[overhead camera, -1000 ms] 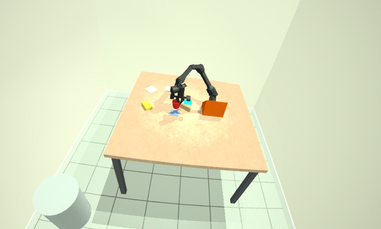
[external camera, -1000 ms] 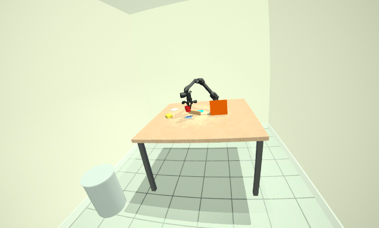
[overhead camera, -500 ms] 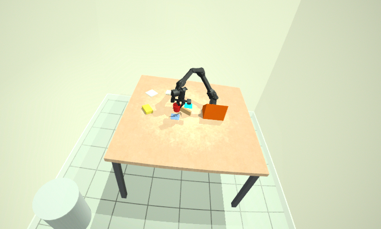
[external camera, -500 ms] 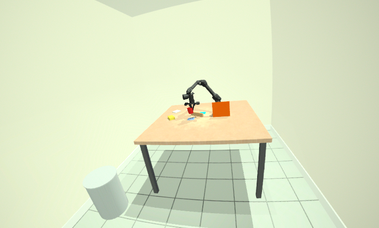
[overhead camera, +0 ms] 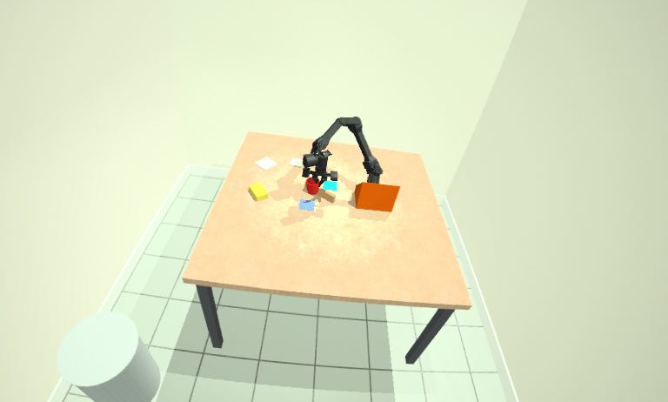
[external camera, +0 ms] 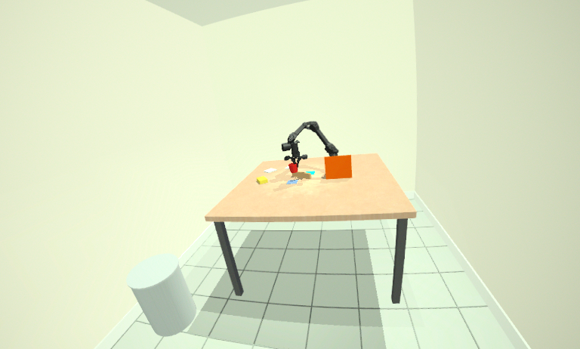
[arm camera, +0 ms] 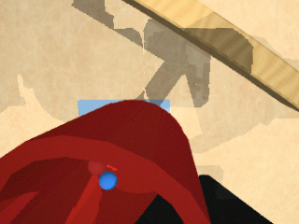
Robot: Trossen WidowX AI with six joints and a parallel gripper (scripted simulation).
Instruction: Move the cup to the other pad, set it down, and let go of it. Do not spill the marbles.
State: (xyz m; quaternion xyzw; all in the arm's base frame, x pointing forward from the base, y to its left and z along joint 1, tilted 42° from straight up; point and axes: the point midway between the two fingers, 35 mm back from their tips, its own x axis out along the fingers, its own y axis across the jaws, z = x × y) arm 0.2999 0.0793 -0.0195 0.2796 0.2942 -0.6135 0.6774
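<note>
Right now my gripper tip is 4 cm short of the blue marble, 2 cm to the right of it and 2 cm above it. The rest, counted from my gripper tip: red cup (3 cm ahead); then blue pad (12 cm below, 5 cm ahead, 3 cm to the left).
</note>
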